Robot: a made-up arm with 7 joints.
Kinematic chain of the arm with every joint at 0, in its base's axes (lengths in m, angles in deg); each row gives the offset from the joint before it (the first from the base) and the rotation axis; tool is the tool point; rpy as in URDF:
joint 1: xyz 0 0 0.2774 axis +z
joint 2: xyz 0 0 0 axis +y
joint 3: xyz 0 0 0.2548 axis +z
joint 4: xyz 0.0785 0 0 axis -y
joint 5: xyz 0.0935 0 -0.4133 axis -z
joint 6: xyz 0 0 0 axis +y
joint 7: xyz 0.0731 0 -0.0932 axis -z
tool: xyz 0 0 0 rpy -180 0 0
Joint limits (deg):
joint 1: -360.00..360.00
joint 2: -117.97..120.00
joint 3: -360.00..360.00
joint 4: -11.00..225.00
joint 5: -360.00..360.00
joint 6: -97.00..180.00
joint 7: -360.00..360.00
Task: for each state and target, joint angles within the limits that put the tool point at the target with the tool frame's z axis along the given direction. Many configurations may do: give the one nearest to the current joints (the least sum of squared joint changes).
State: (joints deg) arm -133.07 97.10 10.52 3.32 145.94 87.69 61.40
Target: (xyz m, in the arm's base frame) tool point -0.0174 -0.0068 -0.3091 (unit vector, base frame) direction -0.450 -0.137 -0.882
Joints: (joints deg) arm -154.59 95.00 0.36 52.98 184.56 69.90 61.40
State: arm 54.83 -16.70 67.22 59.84 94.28 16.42 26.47
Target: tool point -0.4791 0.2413 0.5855 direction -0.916 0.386 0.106
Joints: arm 79.23 -38.46 61.39 70.98 135.58 22.21 26.47
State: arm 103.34 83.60 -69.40 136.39 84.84 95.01 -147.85
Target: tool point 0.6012 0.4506 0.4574 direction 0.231 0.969 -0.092
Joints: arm 74.29 53.80 -69.37 114.89 133.29 60.48 -147.85
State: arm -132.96 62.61 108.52 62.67 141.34 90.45 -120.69
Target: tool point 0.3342 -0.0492 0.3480 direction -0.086 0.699 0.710
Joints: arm -148.95 49.69 115.35 18.26 79.01 108.24 -120.69
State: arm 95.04 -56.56 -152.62 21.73 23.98 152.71 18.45
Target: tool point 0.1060 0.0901 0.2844 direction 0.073 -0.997 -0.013
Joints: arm 91.10 -102.37 -135.31 -3.86 46.48 165.64 18.45
